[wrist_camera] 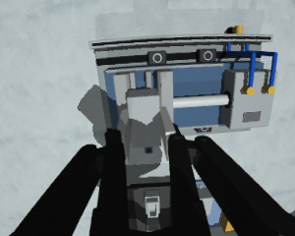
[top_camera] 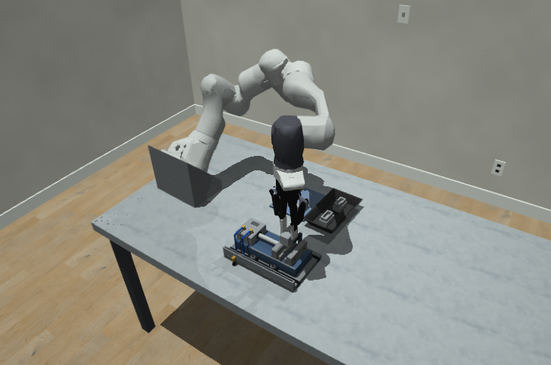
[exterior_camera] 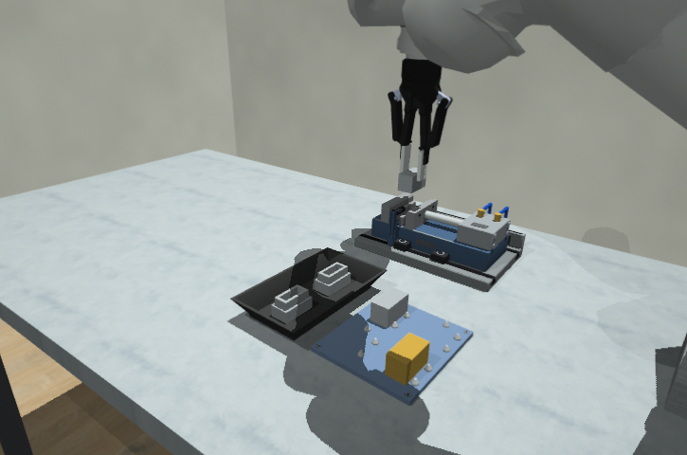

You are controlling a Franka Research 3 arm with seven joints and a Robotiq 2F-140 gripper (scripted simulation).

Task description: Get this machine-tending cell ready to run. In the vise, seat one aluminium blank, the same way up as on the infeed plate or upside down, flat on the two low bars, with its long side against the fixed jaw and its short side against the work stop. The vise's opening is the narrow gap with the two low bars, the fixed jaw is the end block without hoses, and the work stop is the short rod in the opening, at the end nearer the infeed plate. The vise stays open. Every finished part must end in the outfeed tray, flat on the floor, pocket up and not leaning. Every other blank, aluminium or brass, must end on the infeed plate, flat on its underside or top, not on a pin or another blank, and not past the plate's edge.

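Now: the fixed jaw 30 mm ahead of my hand, 10 mm to the left of it and 100 mm below it. The rest, counted from my hand: brass blank 220 mm behind, 370 mm to the left, 160 mm below.
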